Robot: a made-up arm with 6 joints.
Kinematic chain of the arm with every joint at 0, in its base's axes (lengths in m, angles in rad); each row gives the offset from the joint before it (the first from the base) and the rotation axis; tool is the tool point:
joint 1: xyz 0 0 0.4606 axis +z
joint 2: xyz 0 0 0 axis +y
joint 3: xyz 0 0 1.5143 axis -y
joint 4: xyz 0 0 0 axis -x
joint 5: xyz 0.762 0 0 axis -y
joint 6: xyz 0 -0.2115 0 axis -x
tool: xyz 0 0 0
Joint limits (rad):
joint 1: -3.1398..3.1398
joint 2: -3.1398..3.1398
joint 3: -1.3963..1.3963
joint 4: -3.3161..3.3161
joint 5: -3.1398..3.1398
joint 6: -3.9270..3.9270
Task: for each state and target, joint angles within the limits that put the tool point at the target. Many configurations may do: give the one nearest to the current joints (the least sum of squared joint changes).
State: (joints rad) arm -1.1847 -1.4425 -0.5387 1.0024 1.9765 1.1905
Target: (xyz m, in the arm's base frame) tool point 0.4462 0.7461 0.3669
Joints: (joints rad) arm -2.2071 -2.0742 -1.3794 1.1600 1.9765 1.1905
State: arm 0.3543 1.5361 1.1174 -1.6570 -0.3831 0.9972
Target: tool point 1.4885 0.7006 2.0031
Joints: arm 0.3991 0.6703 1.3963 -1.8940 -0.3831 0.9972
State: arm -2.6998 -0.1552 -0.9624 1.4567 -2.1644 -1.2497
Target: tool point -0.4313 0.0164 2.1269
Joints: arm -3.0618 -0.2246 -0.2446 1.3286 -2.1644 -1.2497
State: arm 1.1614 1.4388 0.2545 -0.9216 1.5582 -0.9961
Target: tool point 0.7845 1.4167 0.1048
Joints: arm 1.1428 1.2972 0.1479 -0.9343 1.5582 -0.9961
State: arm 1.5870 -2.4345 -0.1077 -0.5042 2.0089 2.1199
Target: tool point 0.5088 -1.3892 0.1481
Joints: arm 1.7961 -2.2961 -0.1426 -0.5002 2.0089 2.1199
